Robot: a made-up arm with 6 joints.
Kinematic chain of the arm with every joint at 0, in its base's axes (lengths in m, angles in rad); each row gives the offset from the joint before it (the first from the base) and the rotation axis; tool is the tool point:
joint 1: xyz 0 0 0.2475 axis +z
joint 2: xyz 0 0 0 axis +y
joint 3: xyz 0 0 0.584 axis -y
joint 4: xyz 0 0 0 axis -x
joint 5: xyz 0.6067 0 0 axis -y
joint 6: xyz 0 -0.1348 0 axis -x
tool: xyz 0 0 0
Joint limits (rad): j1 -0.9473..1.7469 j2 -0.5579..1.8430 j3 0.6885..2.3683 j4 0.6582..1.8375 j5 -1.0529..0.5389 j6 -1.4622..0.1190
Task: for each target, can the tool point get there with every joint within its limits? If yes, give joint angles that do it. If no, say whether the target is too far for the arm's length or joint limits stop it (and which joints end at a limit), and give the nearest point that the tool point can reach.
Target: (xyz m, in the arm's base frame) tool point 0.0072 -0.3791 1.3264
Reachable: yes | joints 1.4908 -0.0056 2.0021 1.2894 -0.6874 -0.1352
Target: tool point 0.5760 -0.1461 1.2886
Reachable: yes | joints -0.1486 0.4194 1.1851 1.1158 0.0180 -0.2529
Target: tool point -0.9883 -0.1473 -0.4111
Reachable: no: joint limits stop it (at a limit: joint 2, joint 3) | nearest point -0.9205 -0.1372 0.7409 | short by 1.154 m
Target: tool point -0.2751 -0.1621 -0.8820
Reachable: no: joint limits stop it (at a limit: joint 1, joint 2, joint 3, joint 4) | nearest point 0.4291 -0.7793 -0.4311 | short by 1.039 m
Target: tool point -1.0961 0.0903 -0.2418
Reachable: no: joint limits stop it (at a limit: joint 2, joint 3) | nearest point -0.9275 0.0764 0.7409 | short by 0.997 m
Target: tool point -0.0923 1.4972 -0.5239
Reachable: no: too far | nearest point -0.0666 1.0803 -0.2502 | short by 0.499 m
